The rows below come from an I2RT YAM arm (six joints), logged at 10 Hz.
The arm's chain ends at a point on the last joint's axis. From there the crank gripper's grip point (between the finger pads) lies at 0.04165 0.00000 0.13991 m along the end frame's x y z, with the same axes.
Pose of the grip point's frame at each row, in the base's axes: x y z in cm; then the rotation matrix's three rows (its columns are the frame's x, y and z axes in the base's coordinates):
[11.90, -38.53, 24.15], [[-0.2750, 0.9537, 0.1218], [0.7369, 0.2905, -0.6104], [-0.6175, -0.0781, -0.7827]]
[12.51, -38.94, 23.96], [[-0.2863, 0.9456, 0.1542], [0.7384, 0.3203, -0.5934], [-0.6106, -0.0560, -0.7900]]
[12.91, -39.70, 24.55], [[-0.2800, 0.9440, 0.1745], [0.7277, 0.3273, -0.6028], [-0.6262, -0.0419, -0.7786]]
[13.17, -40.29, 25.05], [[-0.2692, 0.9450, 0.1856], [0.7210, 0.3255, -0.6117], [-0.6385, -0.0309, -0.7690]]
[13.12, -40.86, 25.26], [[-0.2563, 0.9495, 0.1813], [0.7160, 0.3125, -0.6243], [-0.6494, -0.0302, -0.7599]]
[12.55, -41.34, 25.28], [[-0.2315, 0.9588, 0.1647], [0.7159, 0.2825, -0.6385], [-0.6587, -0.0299, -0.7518]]
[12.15, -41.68, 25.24], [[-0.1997, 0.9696, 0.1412], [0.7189, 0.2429, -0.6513], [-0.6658, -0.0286, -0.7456]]
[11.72, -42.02, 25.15], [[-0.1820, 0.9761, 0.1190], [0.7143, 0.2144, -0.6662], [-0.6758, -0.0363, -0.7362]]
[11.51, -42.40, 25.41], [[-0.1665, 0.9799, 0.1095], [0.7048, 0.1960, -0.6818], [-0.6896, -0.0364, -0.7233]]
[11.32, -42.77, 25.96], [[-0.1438, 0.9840, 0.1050], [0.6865, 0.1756, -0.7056], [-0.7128, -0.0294, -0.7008]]
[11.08, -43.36, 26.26], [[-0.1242, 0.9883, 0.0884], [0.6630, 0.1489, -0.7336], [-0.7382, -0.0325, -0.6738]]
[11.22, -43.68, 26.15], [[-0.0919, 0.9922, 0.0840], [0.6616, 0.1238, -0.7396], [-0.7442, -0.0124, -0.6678]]
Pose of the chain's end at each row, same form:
[11.34, -33.06, 37.67], [[-0.2750, 0.9537, 0.1218], [0.7369, 0.2905, -0.6104], [-0.6175, -0.0781, -0.7827]]
[11.55, -33.71, 37.56], [[-0.2863, 0.9456, 0.1542], [0.7384, 0.3203, -0.5934], [-0.6106, -0.0560, -0.7900]]
[11.63, -34.30, 38.05], [[-0.2800, 0.9440, 0.1745], [0.7277, 0.3273, -0.6028], [-0.6262, -0.0419, -0.7786]]
[11.69, -34.73, 38.47], [[-0.2692, 0.9450, 0.1856], [0.7210, 0.3255, -0.6117], [-0.6385, -0.0309, -0.7690]]
[11.65, -35.11, 38.60], [[-0.2563, 0.9495, 0.1813], [0.7160, 0.3125, -0.6243], [-0.6494, -0.0302, -0.7599]]
[11.21, -35.39, 38.54], [[-0.2315, 0.9588, 0.1647], [0.7159, 0.2825, -0.6385], [-0.6587, -0.0299, -0.7518]]
[11.01, -35.56, 38.44], [[-0.1997, 0.9696, 0.1412], [0.7189, 0.2429, -0.6513], [-0.6658, -0.0286, -0.7456]]
[10.81, -35.67, 38.26], [[-0.1820, 0.9761, 0.1190], [0.7143, 0.2144, -0.6662], [-0.6758, -0.0363, -0.7362]]
[10.67, -35.80, 38.40], [[-0.1665, 0.9799, 0.1095], [0.7048, 0.1960, -0.6818], [-0.6896, -0.0364, -0.7233]]
[10.45, -35.76, 38.73], [[-0.1438, 0.9840, 0.1050], [0.6865, 0.1756, -0.7056], [-0.7128, -0.0294, -0.7008]]
[10.36, -35.86, 38.76], [[-0.1242, 0.9883, 0.0884], [0.6630, 0.1489, -0.7336], [-0.7382, -0.0325, -0.6738]]
[10.43, -36.09, 38.59], [[-0.0919, 0.9922, 0.0840], [0.6616, 0.1238, -0.7396], [-0.7442, -0.0124, -0.6678]]

